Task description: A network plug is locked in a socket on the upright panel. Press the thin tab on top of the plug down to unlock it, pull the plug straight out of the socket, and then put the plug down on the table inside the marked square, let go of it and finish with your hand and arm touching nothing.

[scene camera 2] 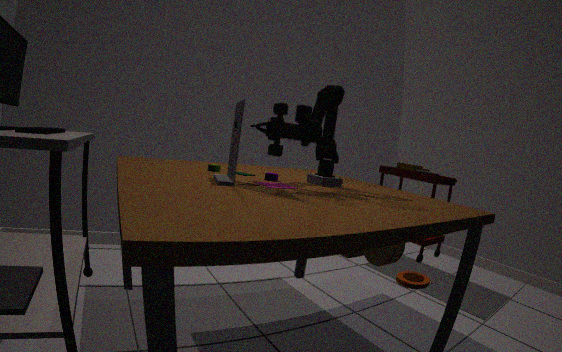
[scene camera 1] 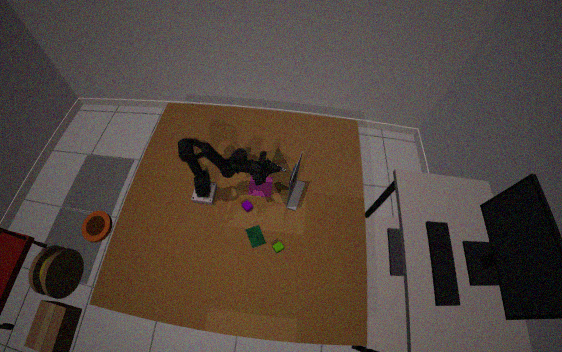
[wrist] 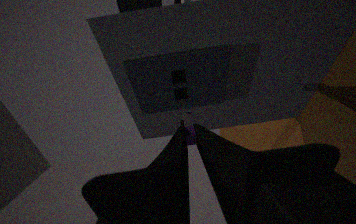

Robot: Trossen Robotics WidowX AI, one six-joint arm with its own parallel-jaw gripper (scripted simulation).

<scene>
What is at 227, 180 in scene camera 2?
A grey upright panel.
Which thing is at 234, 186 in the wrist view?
The gripper.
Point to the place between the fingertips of the gripper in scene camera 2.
256, 126
</scene>
